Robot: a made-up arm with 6 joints.
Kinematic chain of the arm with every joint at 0, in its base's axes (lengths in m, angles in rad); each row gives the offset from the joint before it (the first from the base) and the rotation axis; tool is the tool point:
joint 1: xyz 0 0 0.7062 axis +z
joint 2: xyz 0.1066 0 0 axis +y
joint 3: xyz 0 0 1.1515 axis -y
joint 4: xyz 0 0 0.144 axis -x
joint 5: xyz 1.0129 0 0 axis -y
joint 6: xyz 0.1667 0 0 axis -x
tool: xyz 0 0 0
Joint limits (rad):
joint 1: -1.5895..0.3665
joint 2: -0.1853..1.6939
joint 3: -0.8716..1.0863
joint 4: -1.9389..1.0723
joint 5: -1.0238..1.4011
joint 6: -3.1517..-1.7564
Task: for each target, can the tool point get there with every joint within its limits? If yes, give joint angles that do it. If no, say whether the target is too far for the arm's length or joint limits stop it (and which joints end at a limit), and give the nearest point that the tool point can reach.
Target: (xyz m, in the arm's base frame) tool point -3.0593 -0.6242 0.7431
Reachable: no: too far | nearest point -0.1819 -0.9841 0.7628 | short by 2.900 m
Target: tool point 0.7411 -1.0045 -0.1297
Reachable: yes | joints -0.8155 1.3430 -0.3745 -1.3913 1.1399 -2.6553
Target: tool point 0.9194 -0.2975 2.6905
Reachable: yes | joints -0.3148 0.0124 0.6776 -0.1635 -0.0638 -2.6514
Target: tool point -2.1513 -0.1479 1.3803
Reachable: no: joint limits stop it (at a limit: joint 1, joint 2, joint 3, joint 5) | nearest point -0.1771 -0.7729 1.2714 | short by 2.074 m
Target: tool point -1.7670 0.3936 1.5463
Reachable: no: joint limits stop it (at a limit: joint 1, joint 2, joint 3, joint 5) | nearest point -0.1716 -0.7581 1.2532 | short by 1.989 m
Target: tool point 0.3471 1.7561 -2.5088
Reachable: no: too far | nearest point 1.0275 0.5000 -0.5873 | short by 2.394 m
